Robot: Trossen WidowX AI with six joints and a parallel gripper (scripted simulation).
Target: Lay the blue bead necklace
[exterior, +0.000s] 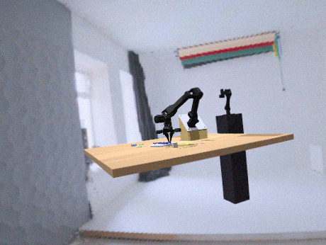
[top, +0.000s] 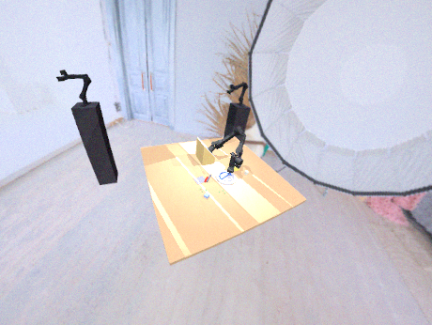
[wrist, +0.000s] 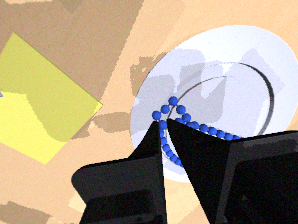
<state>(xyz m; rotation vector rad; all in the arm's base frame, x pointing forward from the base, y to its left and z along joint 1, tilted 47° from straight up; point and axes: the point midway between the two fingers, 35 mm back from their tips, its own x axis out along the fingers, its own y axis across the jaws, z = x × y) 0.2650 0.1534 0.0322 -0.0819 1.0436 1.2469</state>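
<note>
The round bead board lies 4 cm ahead of my gripper tip, 6 cm to the right of it and 1 cm below it. Also, from my gripper tip: yellow flat piece 9 cm behind, 10 cm to the left, 2 cm below; then grey-white stick 14 cm behind, 17 cm to the left, 2 cm below; then white cylinder 4 cm ahead, 18 cm to the left, 1 cm below.
</note>
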